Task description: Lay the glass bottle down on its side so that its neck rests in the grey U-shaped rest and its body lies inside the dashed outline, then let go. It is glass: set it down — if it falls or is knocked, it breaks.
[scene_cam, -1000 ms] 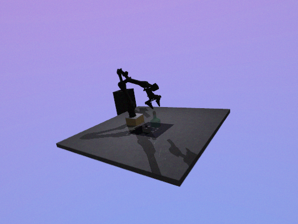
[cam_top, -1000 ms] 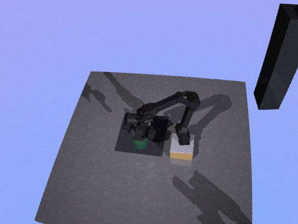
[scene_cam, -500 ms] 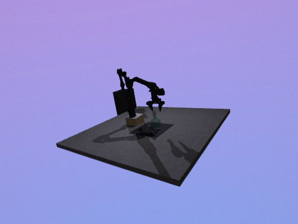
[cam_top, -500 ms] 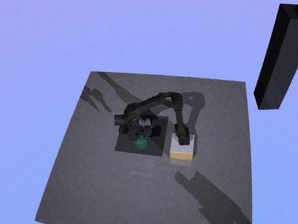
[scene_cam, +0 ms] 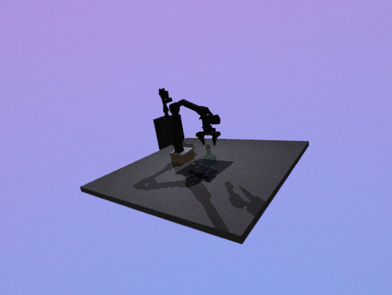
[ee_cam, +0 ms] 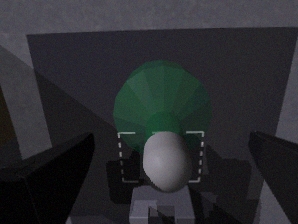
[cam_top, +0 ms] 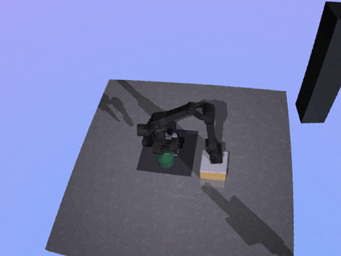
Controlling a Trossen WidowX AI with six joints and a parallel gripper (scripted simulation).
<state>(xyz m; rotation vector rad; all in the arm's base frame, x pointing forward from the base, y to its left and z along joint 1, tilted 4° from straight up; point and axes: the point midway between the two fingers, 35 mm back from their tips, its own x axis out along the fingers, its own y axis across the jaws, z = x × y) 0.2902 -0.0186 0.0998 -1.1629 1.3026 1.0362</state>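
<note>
My gripper tip is 5 cm above the green glass bottle and 2 cm to the left of it. Round my gripper tip: dark mat 14 cm below, 9 cm to the right, 2 cm behind.
</note>
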